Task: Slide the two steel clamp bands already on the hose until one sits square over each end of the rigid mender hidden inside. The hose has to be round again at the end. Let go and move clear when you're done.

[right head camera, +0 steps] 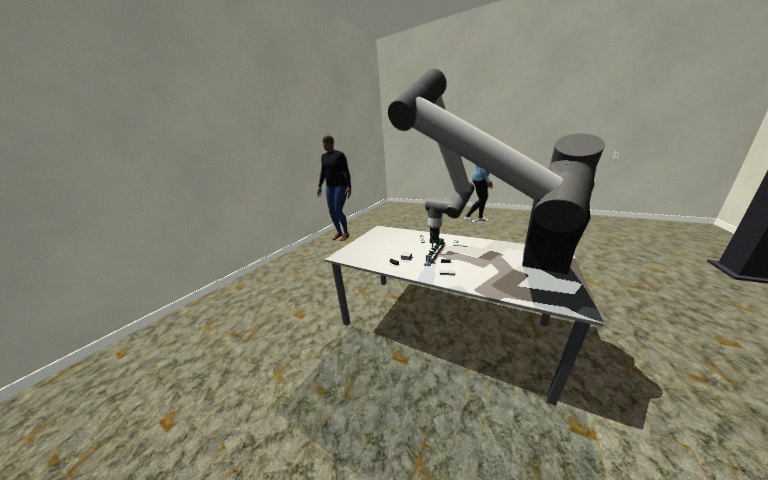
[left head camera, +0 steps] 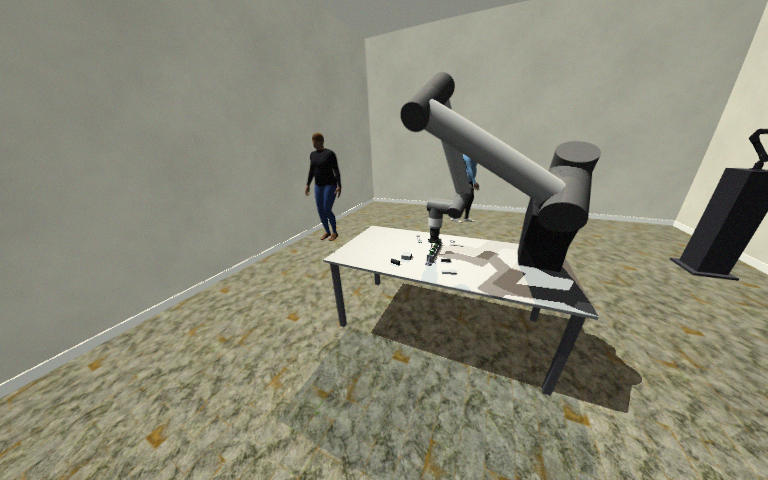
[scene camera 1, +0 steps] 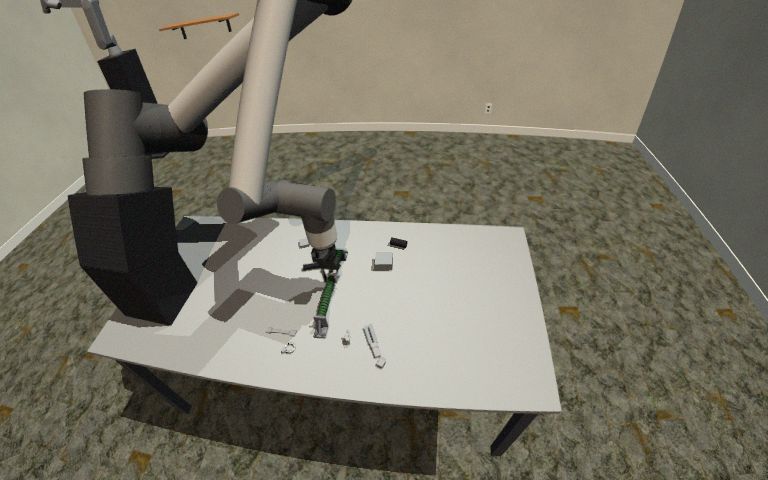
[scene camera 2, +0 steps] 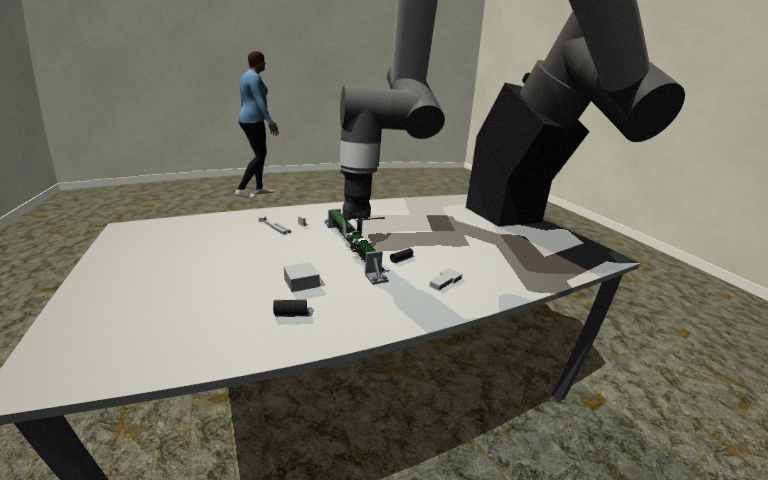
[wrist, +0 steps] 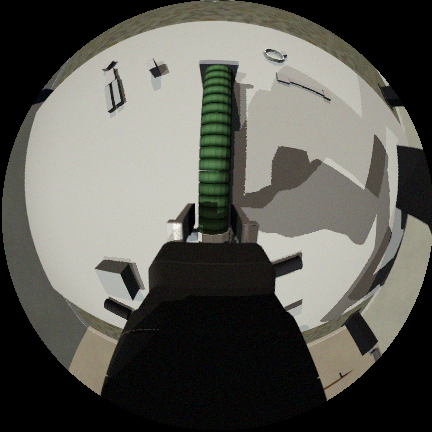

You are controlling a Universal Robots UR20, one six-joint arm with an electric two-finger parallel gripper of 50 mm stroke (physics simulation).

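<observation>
The green ribbed hose (wrist: 215, 150) (scene camera 1: 325, 300) (scene camera 2: 369, 249) (left head camera: 434, 249) (right head camera: 436, 249) runs straight between two upright grey brackets; the near one (scene camera 2: 373, 266) and the far one (wrist: 233, 63) both show. A steel clamp band (wrist: 214, 238) (scene camera 2: 360, 241) is around the hose at the gripper, partly hidden by the gripper body in the wrist view. I cannot clearly separate the second band. The mender is hidden inside the hose. My gripper (wrist: 212, 213) (scene camera 2: 352, 227) points down, its fingers standing open on either side of the hose, with gaps beside it.
A grey block (scene camera 2: 301, 277) (scene camera 1: 383, 260), black cylinders (scene camera 2: 290, 307) (scene camera 2: 401, 255) and a light stepped part (scene camera 2: 445, 279) lie around the hose. A plier-like tool (scene camera 1: 371, 340), small part (scene camera 1: 346, 337), ring (scene camera 1: 288, 348) and wrench-like tool (scene camera 1: 281, 331) lie by the other end.
</observation>
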